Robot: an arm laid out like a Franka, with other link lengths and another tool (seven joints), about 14 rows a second.
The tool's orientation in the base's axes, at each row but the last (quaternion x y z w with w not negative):
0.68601, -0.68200, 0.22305, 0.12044
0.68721, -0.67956, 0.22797, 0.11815
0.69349, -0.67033, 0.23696, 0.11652
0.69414, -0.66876, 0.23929, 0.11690
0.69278, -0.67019, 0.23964, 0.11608
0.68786, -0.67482, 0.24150, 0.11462
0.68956, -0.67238, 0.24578, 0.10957
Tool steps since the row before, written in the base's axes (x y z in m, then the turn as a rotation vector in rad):
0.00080, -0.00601, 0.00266, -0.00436, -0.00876, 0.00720
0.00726, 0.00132, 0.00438, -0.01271, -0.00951, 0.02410
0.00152, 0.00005, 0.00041, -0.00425, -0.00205, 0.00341
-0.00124, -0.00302, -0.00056, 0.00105, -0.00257, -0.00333
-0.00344, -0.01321, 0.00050, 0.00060, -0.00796, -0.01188
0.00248, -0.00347, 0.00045, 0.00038, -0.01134, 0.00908
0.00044, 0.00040, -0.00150, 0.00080, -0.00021, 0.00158
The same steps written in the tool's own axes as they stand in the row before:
0.00653, -0.00092, 0.00062, 0.01124, 0.00367, -0.00278
0.00071, -0.00788, -0.00332, 0.02014, 0.00946, -0.01837
0.00014, -0.00156, -0.00011, 0.00349, 0.00381, -0.00268
0.00237, 0.00155, 0.00172, 0.00061, -0.00031, 0.00428
0.01182, 0.00429, 0.00533, 0.00115, 0.00191, 0.01414
0.00318, -0.00230, 0.00173, 0.01431, -0.00119, -0.00223
-0.00109, -0.00019, 0.00117, 0.00093, -0.00105, -0.00110

